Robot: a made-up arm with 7 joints.
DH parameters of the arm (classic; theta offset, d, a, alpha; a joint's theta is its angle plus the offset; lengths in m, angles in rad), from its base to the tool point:
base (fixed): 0 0.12 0 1.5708
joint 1: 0 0.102 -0.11 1.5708
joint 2: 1.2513 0 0.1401 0
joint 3: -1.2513 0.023 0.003 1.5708
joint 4: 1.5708 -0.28 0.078 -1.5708
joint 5: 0 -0.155 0.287 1.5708
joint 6: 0.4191 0 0.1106 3.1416
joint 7: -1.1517 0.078 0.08 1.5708
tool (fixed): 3.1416 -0.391 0 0
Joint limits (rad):
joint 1: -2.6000..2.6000
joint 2: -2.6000..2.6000
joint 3: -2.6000..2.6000
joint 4: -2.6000..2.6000
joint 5: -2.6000..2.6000
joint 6: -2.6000..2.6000
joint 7: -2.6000..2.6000
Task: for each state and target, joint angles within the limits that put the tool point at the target. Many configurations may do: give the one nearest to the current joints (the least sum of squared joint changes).
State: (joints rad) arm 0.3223 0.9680 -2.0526 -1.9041 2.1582 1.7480 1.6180
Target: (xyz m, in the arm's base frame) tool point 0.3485 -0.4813 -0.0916
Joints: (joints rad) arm 0.4127 0.9908 -2.1910 -1.9014 2.2357 2.2698 1.2944
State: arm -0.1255 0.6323 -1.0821 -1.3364 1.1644 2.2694 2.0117
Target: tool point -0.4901 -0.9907 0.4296
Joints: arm -0.5217 1.1289 -0.6683 -1.3728 1.5541 2.1337 2.2264
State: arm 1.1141 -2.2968 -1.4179 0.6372 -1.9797 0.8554 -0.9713
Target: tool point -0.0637 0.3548 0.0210
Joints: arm 1.2009 -2.4981 -1.7282 0.6168 -2.1503 0.8460 -1.2673
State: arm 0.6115 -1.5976 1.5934 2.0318 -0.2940 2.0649 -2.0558
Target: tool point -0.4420 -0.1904 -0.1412
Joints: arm 0.1677 -1.3798 1.9227 2.4918 -0.3914 1.8438 -2.0812
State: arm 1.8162 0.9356 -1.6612 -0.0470 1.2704 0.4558 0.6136
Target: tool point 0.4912 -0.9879 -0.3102
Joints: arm 1.7873 1.4183 -1.3136 0.0148 0.9771 0.8231 0.3438
